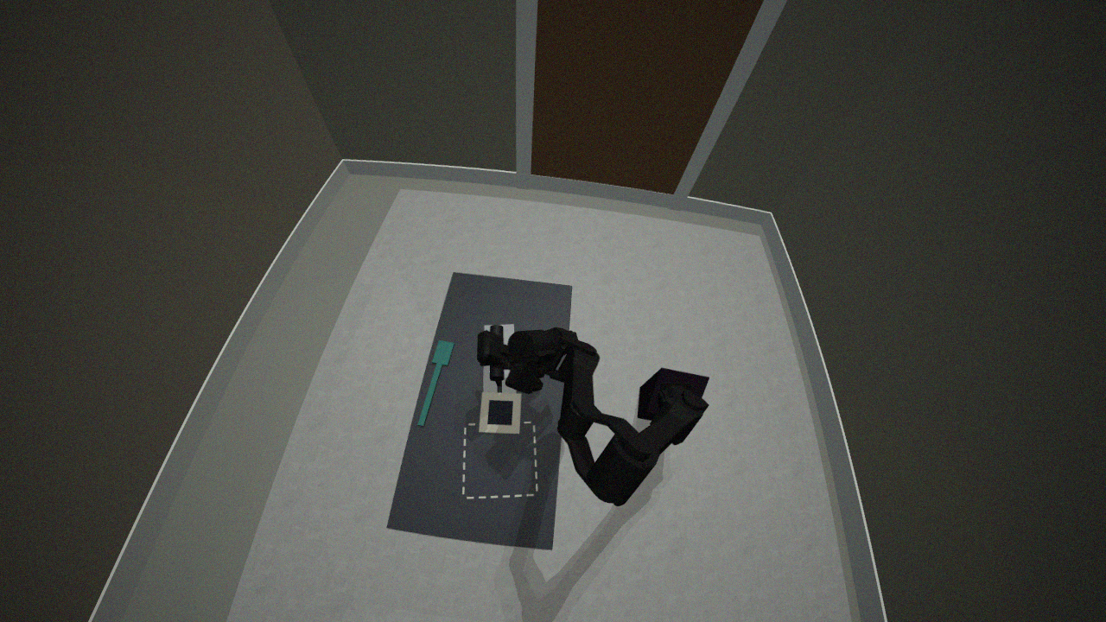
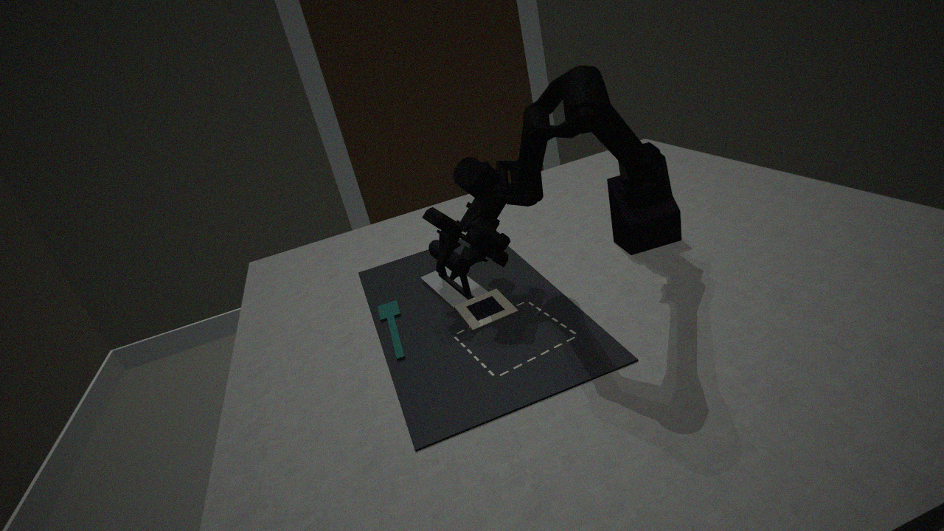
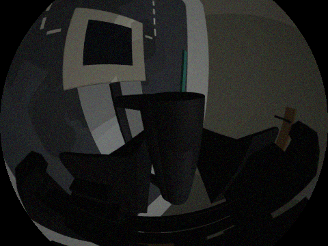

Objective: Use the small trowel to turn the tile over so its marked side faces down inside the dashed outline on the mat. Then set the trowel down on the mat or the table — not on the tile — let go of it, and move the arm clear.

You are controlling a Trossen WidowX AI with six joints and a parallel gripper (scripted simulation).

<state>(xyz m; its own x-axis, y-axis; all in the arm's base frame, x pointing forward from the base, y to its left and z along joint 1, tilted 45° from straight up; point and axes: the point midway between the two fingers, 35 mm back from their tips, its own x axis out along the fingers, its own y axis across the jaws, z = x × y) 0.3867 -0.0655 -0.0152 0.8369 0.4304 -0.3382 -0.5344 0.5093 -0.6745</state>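
My gripper tip is now 1 cm past the dark mat, 4 cm to the right of it and 7 cm above it. The rest, counted from my gripper tip: green trowel 12 cm ahead, 1 cm to the left, 5 cm below; then tile 4 cm behind, 9 cm to the left, 5 cm below.
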